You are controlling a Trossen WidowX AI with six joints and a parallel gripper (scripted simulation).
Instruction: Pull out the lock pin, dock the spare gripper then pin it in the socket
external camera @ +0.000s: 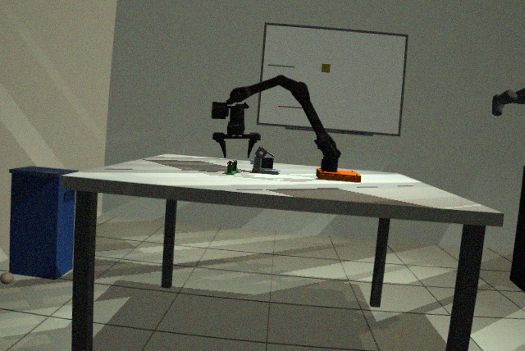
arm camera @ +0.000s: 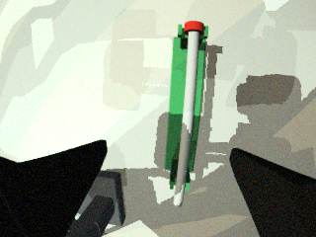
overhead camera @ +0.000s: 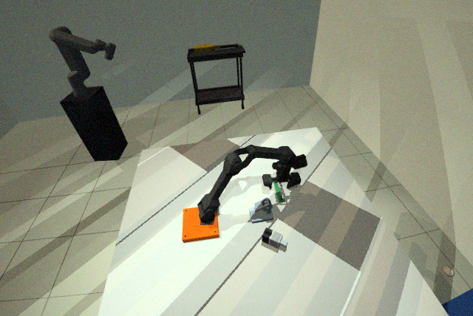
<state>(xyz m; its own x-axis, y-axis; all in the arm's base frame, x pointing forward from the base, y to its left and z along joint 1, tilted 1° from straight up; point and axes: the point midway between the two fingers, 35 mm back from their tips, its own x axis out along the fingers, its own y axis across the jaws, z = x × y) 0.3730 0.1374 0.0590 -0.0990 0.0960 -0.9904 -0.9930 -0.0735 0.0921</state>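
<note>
The green bracket lies 30 mm to the left of my gripper tip, 30 mm below it and 10 mm ahead of it. From my gripper tip the other things lie so: socket: 110 mm to the right, 90 mm behind, 10 mm below; then spare gripper: 260 mm to the right, 60 mm behind, 30 mm below.
</note>
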